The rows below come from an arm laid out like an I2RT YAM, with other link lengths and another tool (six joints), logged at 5 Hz.
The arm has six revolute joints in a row. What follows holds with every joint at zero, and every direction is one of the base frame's. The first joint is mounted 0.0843 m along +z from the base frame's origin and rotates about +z. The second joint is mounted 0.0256 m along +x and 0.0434 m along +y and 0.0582 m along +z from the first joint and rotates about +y. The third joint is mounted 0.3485 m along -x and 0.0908 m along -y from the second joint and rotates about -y. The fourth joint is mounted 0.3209 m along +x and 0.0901 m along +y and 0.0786 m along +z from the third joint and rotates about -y. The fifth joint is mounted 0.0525 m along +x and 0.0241 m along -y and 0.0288 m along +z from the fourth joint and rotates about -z. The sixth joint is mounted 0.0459 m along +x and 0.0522 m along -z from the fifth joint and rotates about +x. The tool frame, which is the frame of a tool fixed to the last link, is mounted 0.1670 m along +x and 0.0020 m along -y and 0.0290 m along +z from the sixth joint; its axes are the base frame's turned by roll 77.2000, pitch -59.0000 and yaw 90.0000 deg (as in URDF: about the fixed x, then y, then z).
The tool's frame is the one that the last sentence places.
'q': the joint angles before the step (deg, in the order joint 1, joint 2, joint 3, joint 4, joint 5, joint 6). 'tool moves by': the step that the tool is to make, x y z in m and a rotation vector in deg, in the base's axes. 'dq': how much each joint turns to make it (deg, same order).
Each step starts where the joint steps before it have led.
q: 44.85 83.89 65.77 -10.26 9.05 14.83
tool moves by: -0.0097 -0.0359 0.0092 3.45 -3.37 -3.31
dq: -1.30 -6.43 -7.14 5.36 1.75 1.01
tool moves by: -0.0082 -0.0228 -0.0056 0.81 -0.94 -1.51
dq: -1.07 -3.77 -4.66 2.11 0.42 0.13
